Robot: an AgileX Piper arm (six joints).
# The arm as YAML. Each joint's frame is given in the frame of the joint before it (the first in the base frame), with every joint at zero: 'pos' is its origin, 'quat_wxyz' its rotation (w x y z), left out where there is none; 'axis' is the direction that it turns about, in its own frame. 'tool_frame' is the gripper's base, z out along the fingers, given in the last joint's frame.
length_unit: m
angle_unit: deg
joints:
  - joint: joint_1
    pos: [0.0, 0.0, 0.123]
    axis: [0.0, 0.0, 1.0]
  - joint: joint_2
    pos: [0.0, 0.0, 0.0]
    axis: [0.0, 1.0, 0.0]
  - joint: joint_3
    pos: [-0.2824, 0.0, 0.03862]
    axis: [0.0, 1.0, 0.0]
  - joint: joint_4
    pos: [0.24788, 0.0, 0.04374]
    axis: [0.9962, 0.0, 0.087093]
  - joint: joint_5
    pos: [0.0, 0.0, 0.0]
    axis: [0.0, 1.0, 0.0]
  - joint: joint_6
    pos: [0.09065, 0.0, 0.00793]
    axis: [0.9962, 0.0, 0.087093]
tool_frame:
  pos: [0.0, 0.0, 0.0]
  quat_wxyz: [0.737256, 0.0, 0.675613, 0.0]
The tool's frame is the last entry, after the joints.
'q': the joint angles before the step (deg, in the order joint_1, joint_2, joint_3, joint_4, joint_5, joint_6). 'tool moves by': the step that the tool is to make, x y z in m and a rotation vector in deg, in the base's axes. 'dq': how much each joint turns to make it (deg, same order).
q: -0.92 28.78 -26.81 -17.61 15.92 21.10
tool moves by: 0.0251 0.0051 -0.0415 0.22 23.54 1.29
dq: 3.56 11.36 -0.08 3.70 12.39 -3.25
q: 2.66 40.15 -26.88 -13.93 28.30 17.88
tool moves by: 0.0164 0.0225 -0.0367 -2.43 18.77 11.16
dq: 6.41 11.50 -0.05 7.75 6.57 -11.00
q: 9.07 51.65 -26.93 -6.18 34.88 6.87
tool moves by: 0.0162 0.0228 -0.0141 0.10 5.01 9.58
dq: 4.80 7.96 -1.37 6.18 -1.96 -8.48
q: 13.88 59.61 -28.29 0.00 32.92 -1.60
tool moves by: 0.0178 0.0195 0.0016 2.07 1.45 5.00
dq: 2.87 5.71 -3.89 5.90 -0.82 -5.64
